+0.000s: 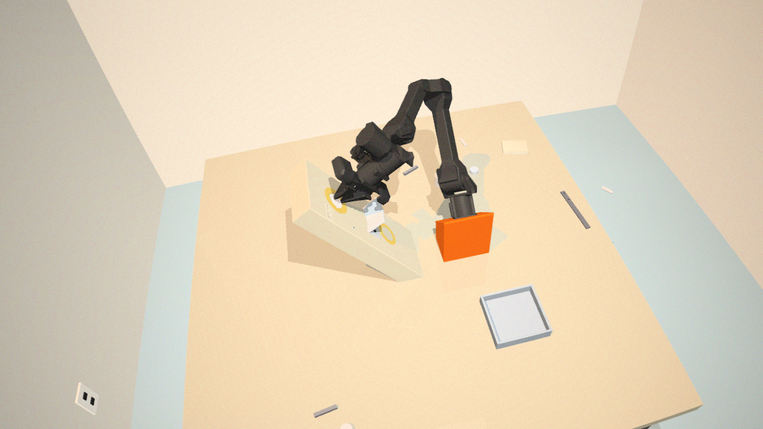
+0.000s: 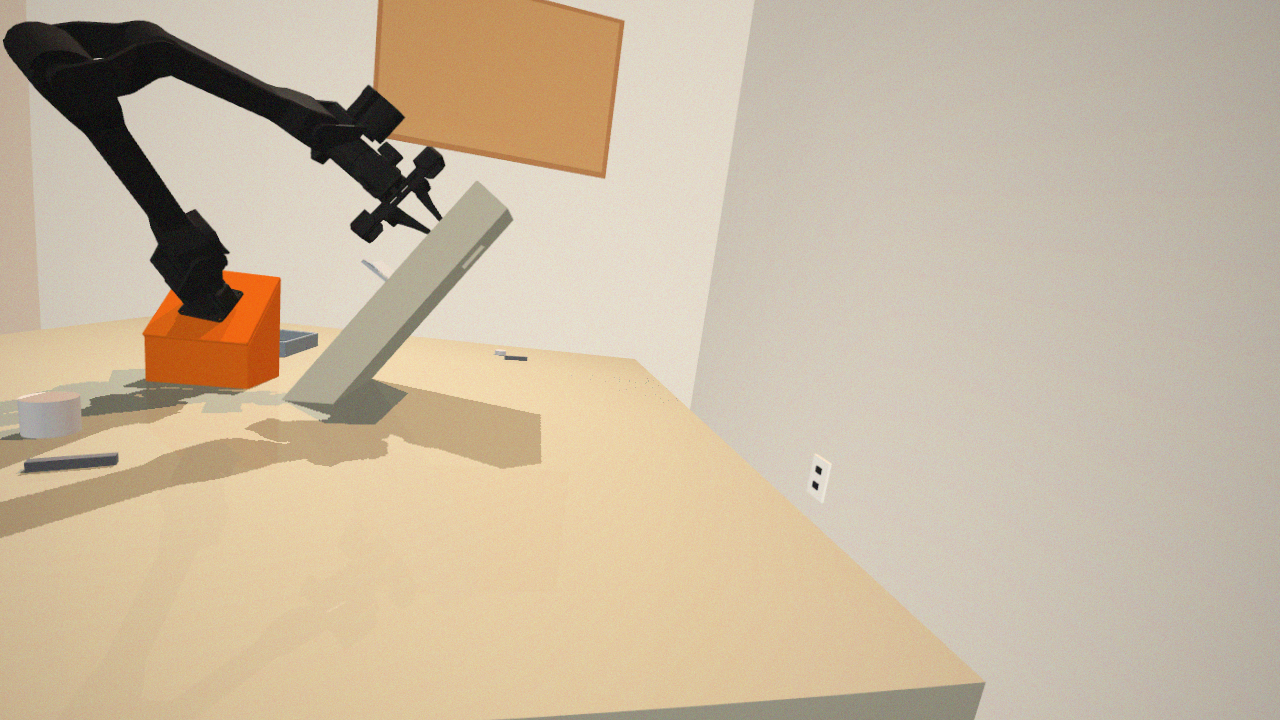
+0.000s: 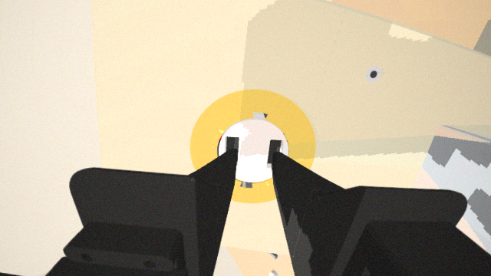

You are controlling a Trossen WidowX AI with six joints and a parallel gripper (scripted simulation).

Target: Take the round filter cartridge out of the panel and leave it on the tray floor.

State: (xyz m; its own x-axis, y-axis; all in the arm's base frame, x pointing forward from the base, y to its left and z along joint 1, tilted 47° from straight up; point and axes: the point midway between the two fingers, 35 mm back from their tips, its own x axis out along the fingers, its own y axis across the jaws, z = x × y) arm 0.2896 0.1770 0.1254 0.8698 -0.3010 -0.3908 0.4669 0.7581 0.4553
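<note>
My gripper tip is 20 mm short of the white round filter cartridge and 10 mm above it. The rest, counted from my gripper tip: flat block 610 mm behind, 430 mm to the right, 280 mm below; then grey tray 430 mm behind, 240 mm to the left, 280 mm below.
</note>
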